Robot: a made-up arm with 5 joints. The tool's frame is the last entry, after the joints. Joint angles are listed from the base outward. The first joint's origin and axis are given. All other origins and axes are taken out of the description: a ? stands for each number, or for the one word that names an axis. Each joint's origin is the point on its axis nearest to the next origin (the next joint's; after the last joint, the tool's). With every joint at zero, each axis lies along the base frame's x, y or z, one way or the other. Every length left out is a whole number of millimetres.
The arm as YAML. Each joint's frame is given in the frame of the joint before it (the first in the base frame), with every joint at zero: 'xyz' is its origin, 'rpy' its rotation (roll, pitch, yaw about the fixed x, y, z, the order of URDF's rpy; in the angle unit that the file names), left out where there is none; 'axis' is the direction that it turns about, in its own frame. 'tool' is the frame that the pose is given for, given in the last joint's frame.
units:
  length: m
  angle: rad
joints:
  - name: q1
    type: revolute
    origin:
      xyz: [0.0, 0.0, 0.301]
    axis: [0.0, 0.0, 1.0]
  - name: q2
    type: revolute
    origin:
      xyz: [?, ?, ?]
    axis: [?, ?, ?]
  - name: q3
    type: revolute
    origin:
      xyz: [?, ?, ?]
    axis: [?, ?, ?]
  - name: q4
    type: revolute
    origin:
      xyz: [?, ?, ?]
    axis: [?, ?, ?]
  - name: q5
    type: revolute
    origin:
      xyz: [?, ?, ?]
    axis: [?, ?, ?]
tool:
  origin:
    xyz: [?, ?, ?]
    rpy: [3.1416, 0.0, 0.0]
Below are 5 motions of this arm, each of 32 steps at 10 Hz.
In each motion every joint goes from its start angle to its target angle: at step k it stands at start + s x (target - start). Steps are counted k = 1, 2, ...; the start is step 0. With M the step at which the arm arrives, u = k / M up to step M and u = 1 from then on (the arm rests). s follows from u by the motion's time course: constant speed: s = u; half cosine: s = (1 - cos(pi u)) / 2; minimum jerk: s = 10 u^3 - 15 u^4 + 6 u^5.
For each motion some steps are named. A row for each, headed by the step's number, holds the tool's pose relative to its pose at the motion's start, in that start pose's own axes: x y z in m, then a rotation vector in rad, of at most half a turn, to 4 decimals.
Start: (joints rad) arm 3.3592 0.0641 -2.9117 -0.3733 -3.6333
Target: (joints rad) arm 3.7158 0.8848 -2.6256 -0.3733 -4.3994
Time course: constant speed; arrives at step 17
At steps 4, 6, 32:
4: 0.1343 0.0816 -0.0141 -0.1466 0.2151 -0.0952
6: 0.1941 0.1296 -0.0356 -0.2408 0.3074 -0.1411
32: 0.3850 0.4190 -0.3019 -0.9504 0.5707 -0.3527

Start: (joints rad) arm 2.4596 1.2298 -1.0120 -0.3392 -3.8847
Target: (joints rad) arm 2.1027 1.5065 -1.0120 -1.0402 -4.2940
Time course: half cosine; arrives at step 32
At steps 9, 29, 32:
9: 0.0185 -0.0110 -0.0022 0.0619 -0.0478 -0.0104
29: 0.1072 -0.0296 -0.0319 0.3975 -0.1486 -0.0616
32: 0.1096 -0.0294 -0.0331 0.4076 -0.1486 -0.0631

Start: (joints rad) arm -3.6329 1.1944 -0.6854 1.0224 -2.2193
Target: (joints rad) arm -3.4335 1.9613 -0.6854 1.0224 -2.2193
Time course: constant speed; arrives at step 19
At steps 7, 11, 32:
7: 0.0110 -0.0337 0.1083 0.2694 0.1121 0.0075
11: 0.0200 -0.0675 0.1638 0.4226 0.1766 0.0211
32: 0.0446 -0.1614 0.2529 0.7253 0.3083 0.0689

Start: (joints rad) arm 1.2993 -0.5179 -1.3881 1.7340 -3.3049
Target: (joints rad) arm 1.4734 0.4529 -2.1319 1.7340 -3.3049
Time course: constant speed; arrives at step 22
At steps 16, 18, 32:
16: -0.1245 0.0422 0.0933 -0.0380 0.1608 -0.1263
18: -0.1368 0.0502 0.1109 -0.0413 0.1811 -0.1422
32: -0.1577 0.0675 0.1494 -0.0469 0.2218 -0.1742

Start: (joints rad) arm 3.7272 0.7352 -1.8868 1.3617 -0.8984
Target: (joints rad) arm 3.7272 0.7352 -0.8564 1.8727 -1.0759
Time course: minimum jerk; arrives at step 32
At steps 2, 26, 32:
2: -0.0003 -0.0004 0.0011 0.0027 -0.0021 -0.0004
26: -0.2433 -0.3056 0.2598 1.2212 -0.8141 -0.1374
32: -0.2578 -0.3238 0.2586 1.2876 -0.8503 -0.1408

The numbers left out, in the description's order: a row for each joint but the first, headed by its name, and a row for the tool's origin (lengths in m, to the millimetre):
q2: xyz 0.0 0.0 0.0, axis 0.0 1.0 0.0
q3: xyz 0.035 0.0 0.187, axis 0.0 1.0 0.0
q4: xyz 0.073 0.0 -0.322, axis 0.0 1.0 0.0
q5: xyz 0.115 0.0 -0.146, axis 0.0 0.0 -1.0
tool: xyz 0.0 0.0 0.0

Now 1 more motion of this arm.
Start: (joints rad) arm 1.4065 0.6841 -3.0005 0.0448 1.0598
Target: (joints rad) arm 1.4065 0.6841 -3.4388 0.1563 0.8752
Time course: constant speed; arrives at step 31
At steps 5, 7, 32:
5: 0.0146 -0.0260 -0.0132 0.0456 0.0265 -0.0298
7: 0.0203 -0.0362 -0.0191 0.0636 0.0374 -0.0417
32: 0.0820 -0.1462 -0.1118 0.2695 0.1857 -0.1830

